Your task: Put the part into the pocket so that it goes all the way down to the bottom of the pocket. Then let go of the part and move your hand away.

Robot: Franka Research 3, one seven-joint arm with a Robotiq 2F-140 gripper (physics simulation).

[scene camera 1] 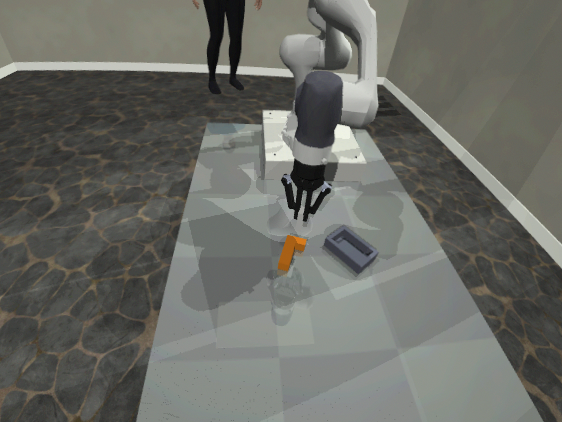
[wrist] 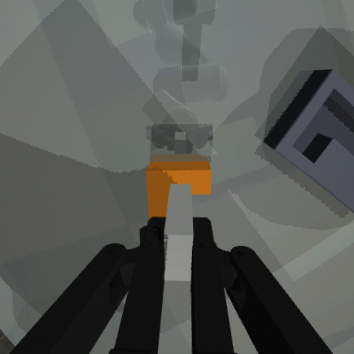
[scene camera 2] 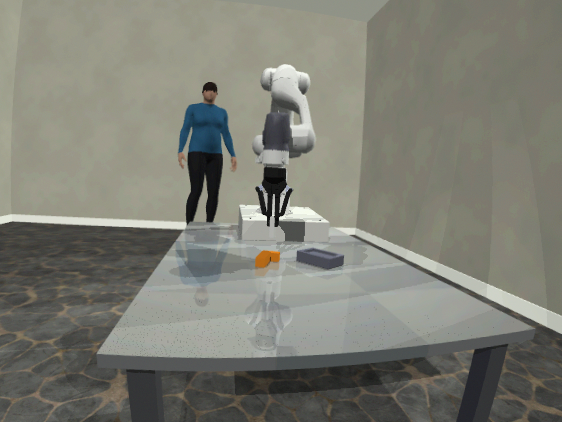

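The orange L-shaped part [scene camera 1: 290, 252] [scene camera 2: 267, 258] [wrist: 159, 189] lies flat on the glossy table, apart from the fingers. My gripper [scene camera 1: 300, 219] [scene camera 2: 273, 223] [wrist: 179, 201] is shut with nothing between its fingers. It hangs a little above the part's short-arm end. The grey block with the L-shaped pocket [scene camera 1: 337, 234] [scene camera 2: 317, 259] [wrist: 335, 175] sits on the table just right of the part, and its pocket holds nothing.
The arm's white base block [scene camera 1: 277, 145] [scene camera 2: 253, 227] stands at the table's far end behind the gripper. A person [scene camera 1: 221, 40] [scene camera 2: 206, 136] stands on the floor beyond the table. The table [scene camera 1: 363, 340] [scene camera 2: 345, 313] stretches toward the near edge.
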